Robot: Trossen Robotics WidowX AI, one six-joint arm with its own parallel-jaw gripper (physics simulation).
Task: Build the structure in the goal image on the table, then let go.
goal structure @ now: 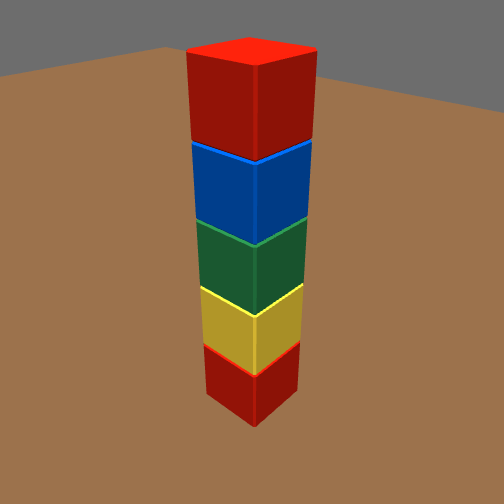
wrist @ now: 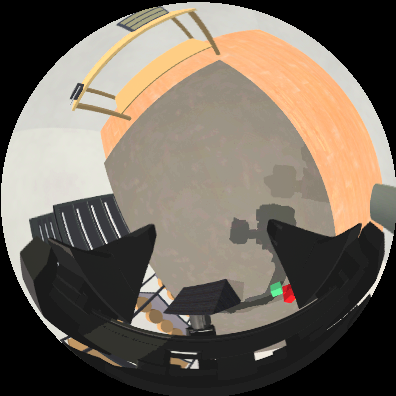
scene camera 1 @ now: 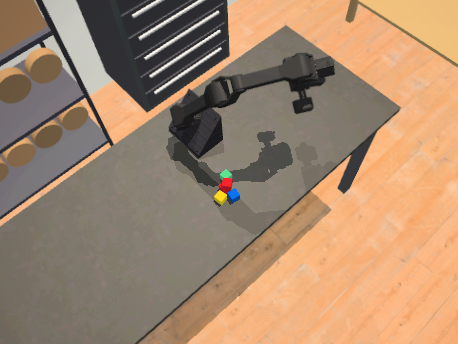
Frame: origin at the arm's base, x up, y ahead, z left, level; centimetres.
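Seen in the pictures: gripper, fingertip midpoint: [wrist: 213, 228] [scene camera 1: 296, 91]; arm's base at its link origin: [wrist: 197, 311] [scene camera 1: 194, 117].
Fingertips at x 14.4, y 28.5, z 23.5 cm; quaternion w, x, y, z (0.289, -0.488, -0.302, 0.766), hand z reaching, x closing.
Offsets run from my fingertips to a thing's middle. "spot": to the spot under its first point. Level surfaces: height alone.
A green cube {dx -22.4, dy -5.9, dz -32.0 cm} [scene camera 1: 226, 175] [wrist: 276, 289], a red cube {dx -19.1, dy -2.4, dz -35.3 cm} [scene camera 1: 227, 183], a yellow cube {dx -22.4, dy -1.8, dz -39.7 cm} [scene camera 1: 220, 198] and a blue cube {dx -22.4, dy +1.3, dz -36.2 cm} [scene camera 1: 234, 195] form a tight cluster on the table in the scene view. More red shows at the red cube's lower left; whether it is a second cube underneath is unclear. In the wrist view, red {spot: dx -18.5, dy -2.0, dz -33.3 cm} [wrist: 289, 293] shows beside the green cube, partly behind the right finger; yellow and blue do not show. My gripper [scene camera 1: 314, 86] [wrist: 213, 228] is open and empty, raised above the table, well to the upper right of the cluster in the scene view.
The dark table {dx -24.0 cm} [scene camera 1: 125, 260] [wrist: 200, 150] carries the arm's black wedge base [scene camera 1: 202, 130] [wrist: 202, 298], near the cubes. A dark drawer cabinet [scene camera 1: 170, 55] [wrist: 92, 222] stands behind the table. Arm shadows fall around the cubes.
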